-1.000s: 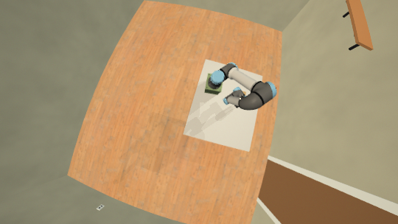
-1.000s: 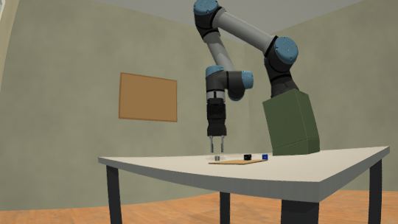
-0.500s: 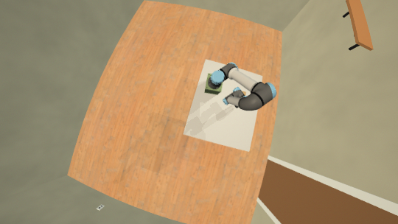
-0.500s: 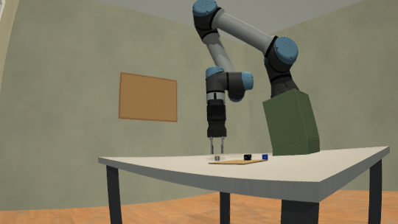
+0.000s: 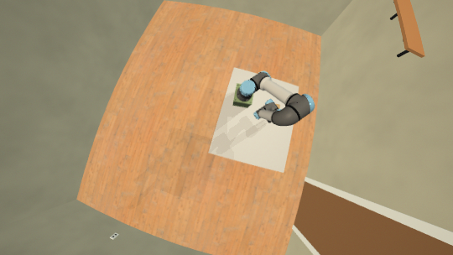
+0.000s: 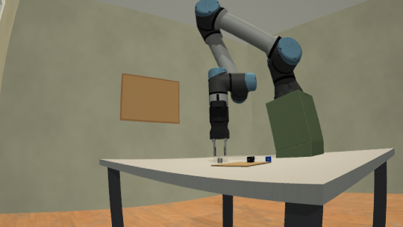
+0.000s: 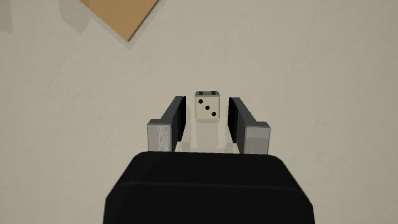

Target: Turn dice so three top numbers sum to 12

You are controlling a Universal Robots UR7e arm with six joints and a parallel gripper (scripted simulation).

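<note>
The white die lies 40 mm below my hand. Round my hand: blue die 180 mm to the left, 90 mm behind, 40 mm below; then black die 150 mm to the left, 30 mm below, 30 mm behind; then tan mat 160 mm to the left, 40 mm below, 20 mm ahead.
</note>
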